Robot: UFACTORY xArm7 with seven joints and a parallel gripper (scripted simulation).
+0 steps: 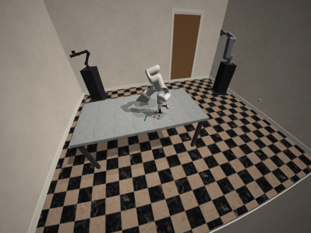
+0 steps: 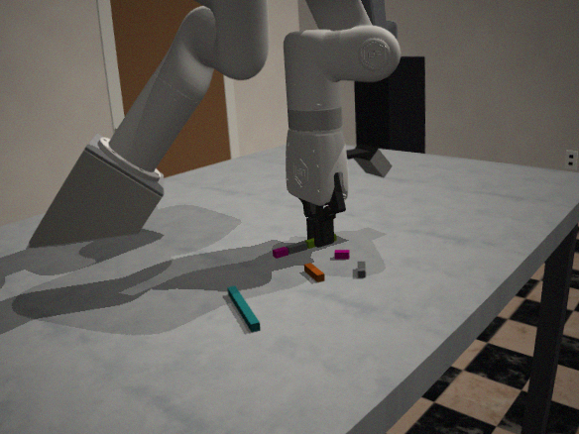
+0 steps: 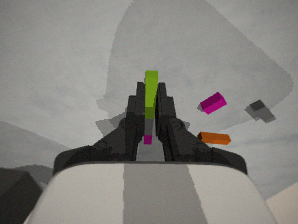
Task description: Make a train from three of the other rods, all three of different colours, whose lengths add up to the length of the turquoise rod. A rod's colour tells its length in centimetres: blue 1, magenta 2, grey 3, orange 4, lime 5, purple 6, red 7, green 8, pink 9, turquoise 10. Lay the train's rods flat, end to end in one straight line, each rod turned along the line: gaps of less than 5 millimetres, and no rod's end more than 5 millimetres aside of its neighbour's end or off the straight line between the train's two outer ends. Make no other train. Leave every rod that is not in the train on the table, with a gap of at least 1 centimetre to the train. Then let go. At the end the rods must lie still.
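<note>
My hand is 20 mm above the lime rod. Round my hand: turquoise rod 110 mm ahead, 190 mm to the right, 20 mm below; orange rod 80 mm ahead, 70 mm to the right, 20 mm below.
</note>
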